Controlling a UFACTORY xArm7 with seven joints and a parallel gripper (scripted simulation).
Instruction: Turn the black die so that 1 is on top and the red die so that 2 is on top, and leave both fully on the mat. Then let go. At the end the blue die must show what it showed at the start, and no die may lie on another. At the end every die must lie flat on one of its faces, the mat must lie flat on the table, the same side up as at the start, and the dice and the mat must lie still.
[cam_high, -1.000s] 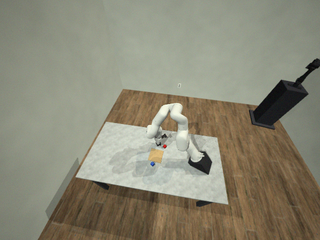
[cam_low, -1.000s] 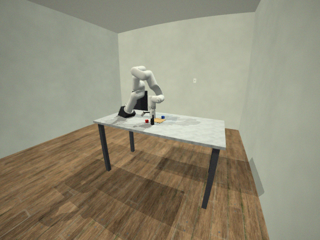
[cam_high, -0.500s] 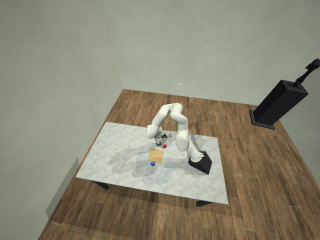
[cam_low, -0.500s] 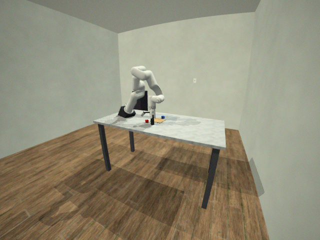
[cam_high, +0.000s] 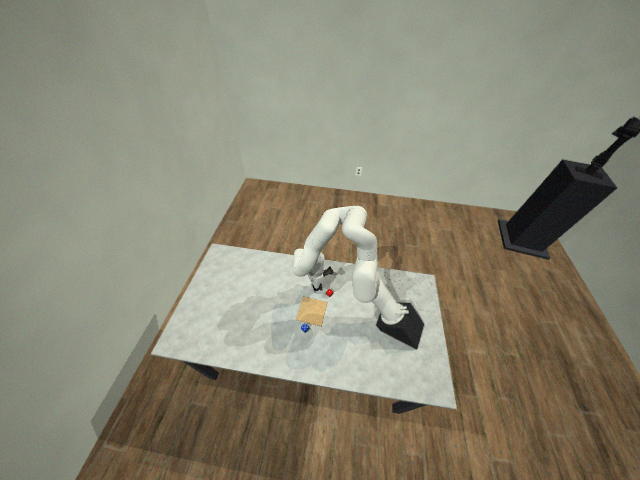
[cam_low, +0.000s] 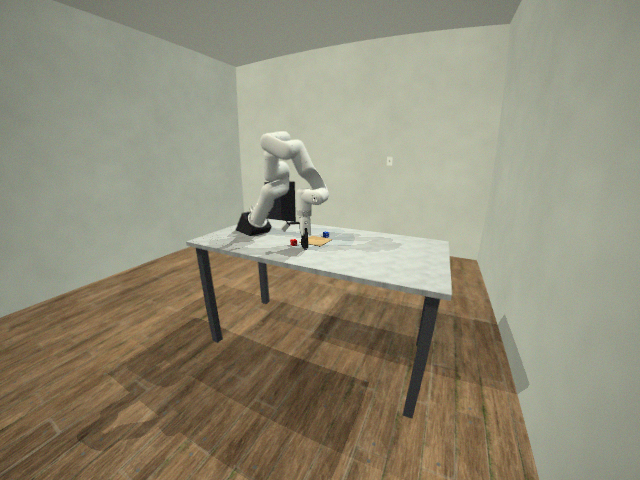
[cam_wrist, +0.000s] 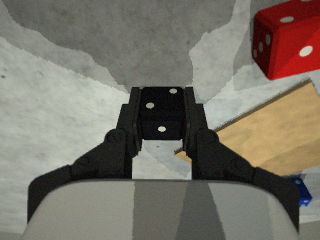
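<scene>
My hand is 20 mm past the tan mat, 140 mm to the right of it and 30 mm above it. From my hand the other things lie so: black die: 10 mm below; then blue die: 20 mm behind, 240 mm to the left, 20 mm below; then red die: 90 mm behind, 10 mm to the left, 20 mm below.
</scene>
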